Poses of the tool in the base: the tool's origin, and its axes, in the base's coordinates. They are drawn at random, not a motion.
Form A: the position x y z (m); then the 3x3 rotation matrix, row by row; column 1 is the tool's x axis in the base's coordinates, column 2 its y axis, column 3 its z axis. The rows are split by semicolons.
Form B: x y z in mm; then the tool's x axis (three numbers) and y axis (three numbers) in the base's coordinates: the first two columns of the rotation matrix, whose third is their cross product. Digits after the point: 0 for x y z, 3 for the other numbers.
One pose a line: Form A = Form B
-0.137, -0.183, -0.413; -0.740, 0.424, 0.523; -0.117, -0.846, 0.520; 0.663, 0.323, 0.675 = -137, -183, -413, -0.740, -0.117, 0.663, 0.424, -0.846, 0.323
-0.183, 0.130, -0.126; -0.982, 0.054, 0.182; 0.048, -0.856, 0.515; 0.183, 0.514, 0.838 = -183, 130, -126, -0.982, 0.048, 0.183, 0.054, -0.856, 0.514
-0.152, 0.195, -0.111; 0.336, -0.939, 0.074; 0.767, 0.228, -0.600; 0.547, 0.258, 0.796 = -152, 195, -111, 0.336, 0.767, 0.547, -0.939, 0.228, 0.258
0.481, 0.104, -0.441; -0.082, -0.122, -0.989; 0.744, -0.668, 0.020; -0.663, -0.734, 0.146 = 481, 104, -441, -0.082, 0.744, -0.663, -0.122, -0.668, -0.734
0.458, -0.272, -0.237; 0.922, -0.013, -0.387; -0.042, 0.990, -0.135; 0.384, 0.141, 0.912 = 458, -272, -237, 0.922, -0.042, 0.384, -0.013, 0.990, 0.141
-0.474, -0.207, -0.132; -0.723, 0.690, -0.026; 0.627, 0.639, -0.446; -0.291, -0.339, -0.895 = -474, -207, -132, -0.723, 0.627, -0.291, 0.690, 0.639, -0.339
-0.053, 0.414, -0.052; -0.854, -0.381, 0.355; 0.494, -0.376, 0.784; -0.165, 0.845, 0.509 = -53, 414, -52, -0.854, 0.494, -0.165, -0.381, -0.376, 0.845
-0.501, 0.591, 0.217; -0.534, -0.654, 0.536; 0.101, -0.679, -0.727; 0.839, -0.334, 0.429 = -501, 591, 217, -0.534, 0.101, 0.839, -0.654, -0.679, -0.334
